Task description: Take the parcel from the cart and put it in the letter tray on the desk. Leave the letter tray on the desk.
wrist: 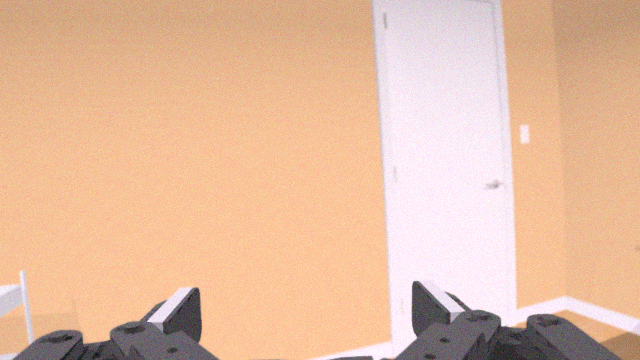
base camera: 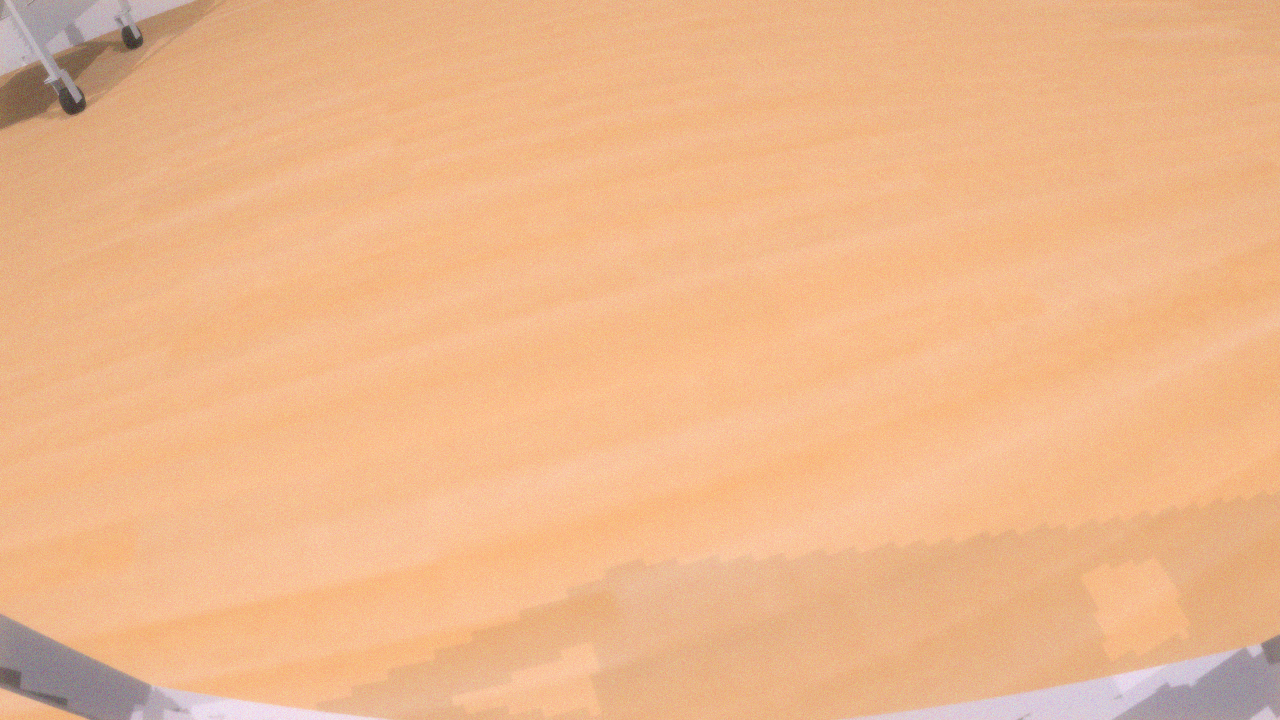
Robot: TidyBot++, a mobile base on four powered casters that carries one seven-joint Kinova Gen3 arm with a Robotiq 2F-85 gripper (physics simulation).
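Places are measured from the arm's base along level axes (x right, y ahead, z up), in metres.
Pixels of known places: gripper, between the fingertips: [wrist: 307, 308].
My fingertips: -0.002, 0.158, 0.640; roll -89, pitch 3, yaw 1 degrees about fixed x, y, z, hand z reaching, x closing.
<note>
Behind a point stands the place of what it marks, as x, y, z.
My gripper [wrist: 307, 308] {-0.001, 0.158, 0.640} is open and empty in the wrist view, its two fingers wide apart with the wall and door beyond them. A white-grey frame with black caster wheels, likely the cart [base camera: 37, 44] {-1.023, 1.038, -0.256}, shows in part at the top left corner of the base camera view. A white post and rail [wrist: 27, 310] {-1.093, 1.361, 0.231} show at the lower left edge of the wrist view; I cannot tell whether they belong to the same thing. The parcel, the letter tray and the desk do not show clearly in either view.
A white door [wrist: 445, 150] {0.794, 2.165, 0.744} with a handle stands in the orange wall [wrist: 200, 150] {-0.503, 1.807, 0.810}, right of centre. A white skirting board [wrist: 600, 312] {1.787, 2.197, -0.338} runs along the wall's foot at the right. Wooden floor [base camera: 626, 313] {-0.041, 0.456, -0.397} stretches ahead of the base, with shadow near the base's edge.
</note>
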